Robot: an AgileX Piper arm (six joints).
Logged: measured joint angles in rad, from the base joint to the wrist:
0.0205, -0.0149, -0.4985, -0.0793, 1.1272, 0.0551
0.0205, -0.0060, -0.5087, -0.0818, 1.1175, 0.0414
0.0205, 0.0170, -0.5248, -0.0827, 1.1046, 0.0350
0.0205, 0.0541, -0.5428, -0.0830, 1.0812, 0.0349
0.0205, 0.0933, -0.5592, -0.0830, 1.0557, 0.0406
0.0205, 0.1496, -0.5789, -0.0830, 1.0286, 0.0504
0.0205, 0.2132, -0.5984, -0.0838, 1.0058, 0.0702
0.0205, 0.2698, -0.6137, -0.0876, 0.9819, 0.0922
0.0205, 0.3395, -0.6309, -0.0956, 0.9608, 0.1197
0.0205, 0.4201, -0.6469, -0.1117, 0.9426, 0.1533
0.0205, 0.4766, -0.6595, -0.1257, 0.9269, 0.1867
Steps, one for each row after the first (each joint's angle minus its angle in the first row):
0.0000, 0.0089, -0.0102, -0.0025, -0.0097, -0.0137
0.0000, 0.0319, -0.0263, -0.0034, -0.0226, -0.0201
0.0000, 0.0690, -0.0443, -0.0037, -0.0460, -0.0202
0.0000, 0.1082, -0.0607, -0.0037, -0.0715, -0.0145
0.0000, 0.1645, -0.0804, -0.0037, -0.0986, -0.0047
0.0000, 0.2281, -0.0999, -0.0045, -0.1214, 0.0151
0.0000, 0.2847, -0.1152, -0.0083, -0.1453, 0.0371
0.0000, 0.3544, -0.1324, -0.0163, -0.1664, 0.0646
0.0000, 0.4350, -0.1484, -0.0324, -0.1846, 0.0982
0.0000, 0.4915, -0.1610, -0.0464, -0.2003, 0.1316

